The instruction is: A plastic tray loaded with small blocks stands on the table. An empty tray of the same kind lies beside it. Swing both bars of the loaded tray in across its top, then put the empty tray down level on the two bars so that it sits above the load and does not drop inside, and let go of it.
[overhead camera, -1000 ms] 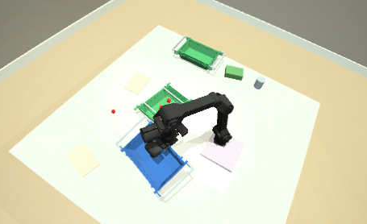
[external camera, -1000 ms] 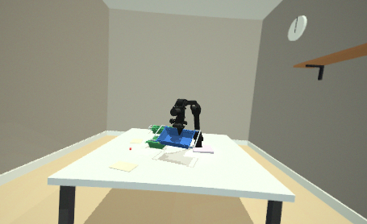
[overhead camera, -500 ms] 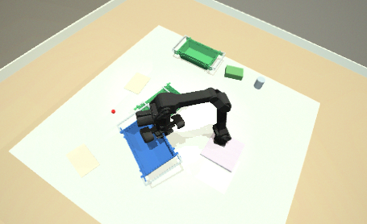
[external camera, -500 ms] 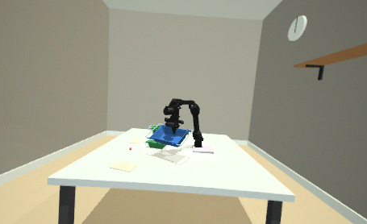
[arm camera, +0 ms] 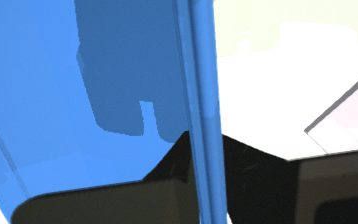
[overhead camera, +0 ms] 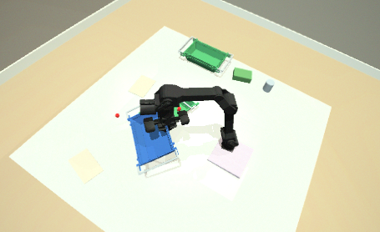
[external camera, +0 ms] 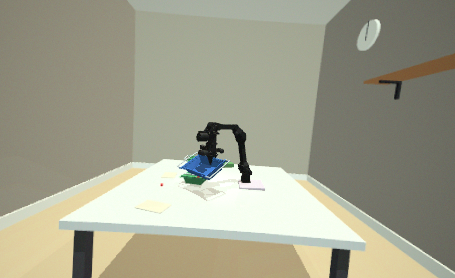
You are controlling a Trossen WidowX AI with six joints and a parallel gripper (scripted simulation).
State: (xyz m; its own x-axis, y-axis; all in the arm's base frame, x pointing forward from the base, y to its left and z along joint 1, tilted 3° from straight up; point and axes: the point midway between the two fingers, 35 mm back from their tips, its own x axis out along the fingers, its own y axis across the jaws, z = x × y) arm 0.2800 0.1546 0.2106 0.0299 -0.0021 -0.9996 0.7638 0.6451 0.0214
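My gripper tip is now 6 cm short of the blue tray and 5 cm to the right of it. From my gripper tip the other things lie so: green block: 69 cm to the right, 22 cm behind, 16 cm below; then grey cylinder: 67 cm to the right, 40 cm behind, 14 cm below.
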